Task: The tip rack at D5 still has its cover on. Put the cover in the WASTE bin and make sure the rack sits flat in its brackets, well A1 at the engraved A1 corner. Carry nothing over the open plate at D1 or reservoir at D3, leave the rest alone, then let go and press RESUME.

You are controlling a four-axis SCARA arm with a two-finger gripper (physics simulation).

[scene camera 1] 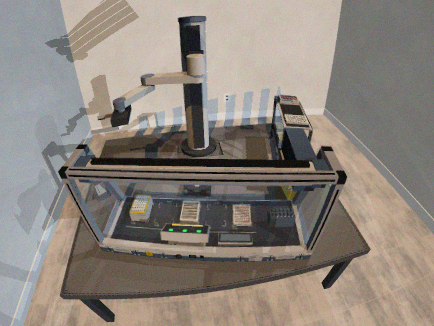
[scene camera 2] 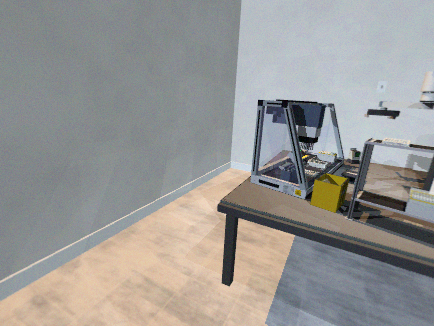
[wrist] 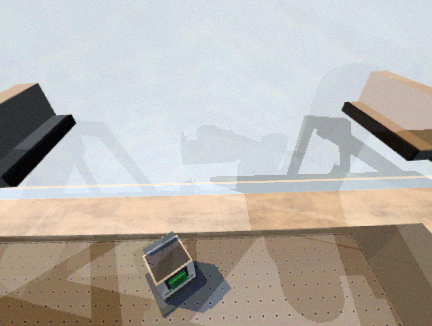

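Seen in the pictures: gripper, fingertip midpoint: (scene camera 1: 94,124) (scene camera 2: 377,116) (wrist: 213,95); arm's base at its link origin: (scene camera 1: 198,146).
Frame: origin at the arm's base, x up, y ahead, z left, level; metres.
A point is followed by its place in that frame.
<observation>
My gripper (scene camera 1: 117,121) (scene camera 2: 382,116) {x 0.430, y 0.322, z -0.571 m} (wrist: 213,95) {x 0.430, y 0.322, z -0.571 m} is open and empty, high above the table, outside the machine, left of the column in scene camera 1. A white rack with a yellow rim (scene camera 1: 140,207) stands at the left of the machine's deck; its slot label and any clear cover cannot be made out. Two pale plates (scene camera 1: 190,212) (scene camera 1: 242,214) and a dark rack (scene camera 1: 281,215) stand to its right; which is at D1 or D3 is unreadable. A yellow bin (scene camera 2: 329,194) {x 0.094, y 0.568, z 0.532 m} stands beside the machine; its WASTE label is unreadable. The RESUME button is not identifiable.
The glass-sided machine frame (scene camera 1: 202,175) {x 0.509, y 0.914, z -0.050 m} surrounds the deck. A box with three green lights (scene camera 1: 185,233) and a flat tray (scene camera 1: 235,239) are at its front. A shelf unit (scene camera 2: 356,187) {x 0.167, y 0.474, z 0.575 m} holds more racks. A small green-screened device (wrist: 170,265) {x 0.117, y 0.400, z -0.619 m} stands on the perforated table.
</observation>
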